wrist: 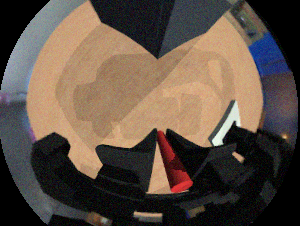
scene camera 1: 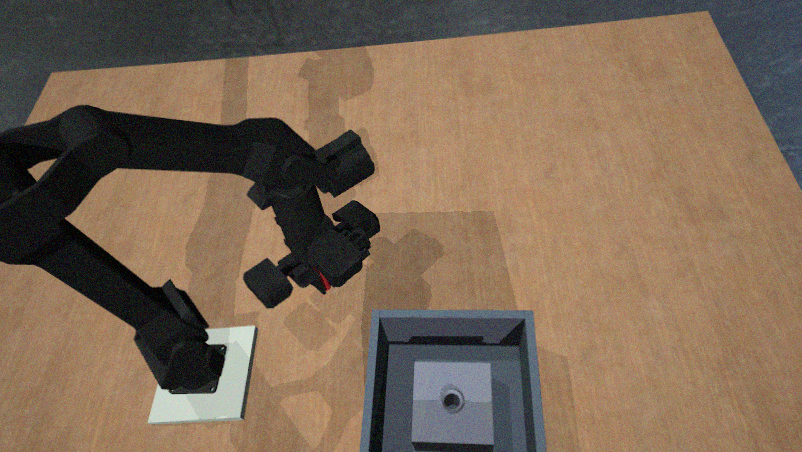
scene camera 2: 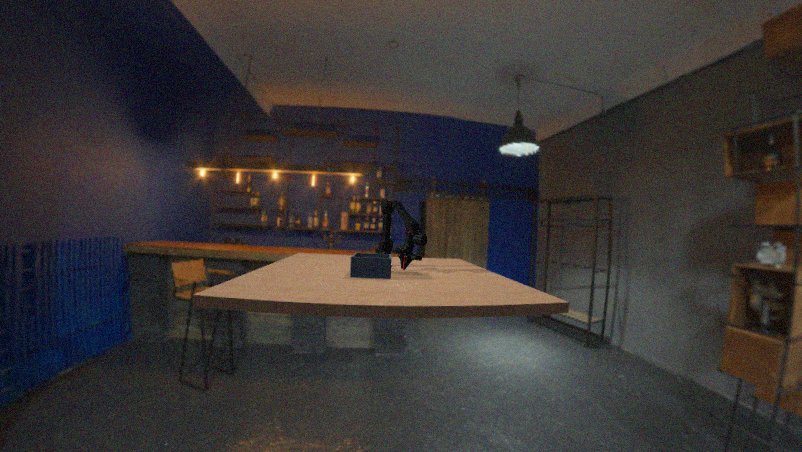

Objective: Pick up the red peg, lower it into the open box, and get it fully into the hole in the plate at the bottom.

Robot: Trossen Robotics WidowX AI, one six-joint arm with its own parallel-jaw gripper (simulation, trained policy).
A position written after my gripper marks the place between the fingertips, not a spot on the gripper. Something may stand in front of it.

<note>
In view: my gripper (scene camera 1: pixel 328 289) and a red peg (wrist: pixel 179 180).
My gripper is seen too in the wrist view (wrist: pixel 161 131).
</note>
